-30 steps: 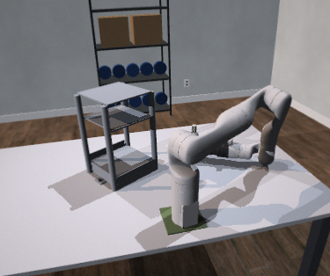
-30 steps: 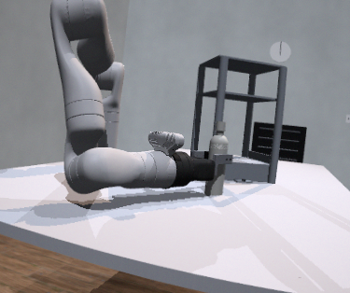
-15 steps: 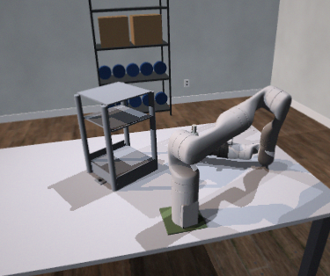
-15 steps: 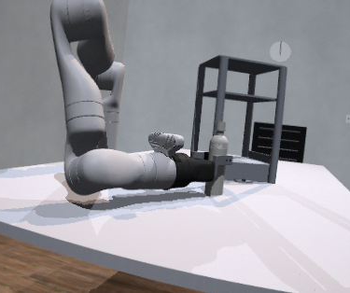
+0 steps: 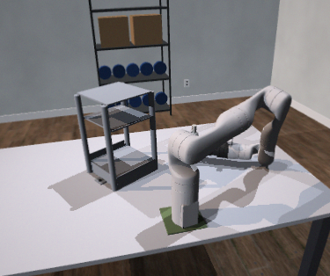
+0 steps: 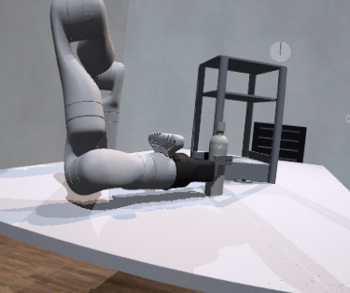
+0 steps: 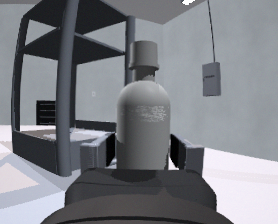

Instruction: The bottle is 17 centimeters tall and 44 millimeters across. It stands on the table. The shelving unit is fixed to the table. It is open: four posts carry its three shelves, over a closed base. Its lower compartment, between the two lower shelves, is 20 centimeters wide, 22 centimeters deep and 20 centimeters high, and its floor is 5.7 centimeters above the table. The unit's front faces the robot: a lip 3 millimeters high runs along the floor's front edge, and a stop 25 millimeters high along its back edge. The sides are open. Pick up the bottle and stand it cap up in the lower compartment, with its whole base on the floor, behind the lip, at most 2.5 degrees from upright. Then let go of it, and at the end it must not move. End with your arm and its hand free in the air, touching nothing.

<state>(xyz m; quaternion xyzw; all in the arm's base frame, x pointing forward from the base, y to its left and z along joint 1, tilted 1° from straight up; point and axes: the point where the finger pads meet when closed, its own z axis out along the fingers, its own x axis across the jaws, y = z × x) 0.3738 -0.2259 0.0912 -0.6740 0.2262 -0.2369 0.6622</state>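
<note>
Now: the grey bottle 30 mm above my hand. Also, from my hand: shelving unit 40 mm ahead, 350 mm to the left, 100 mm above.
</note>
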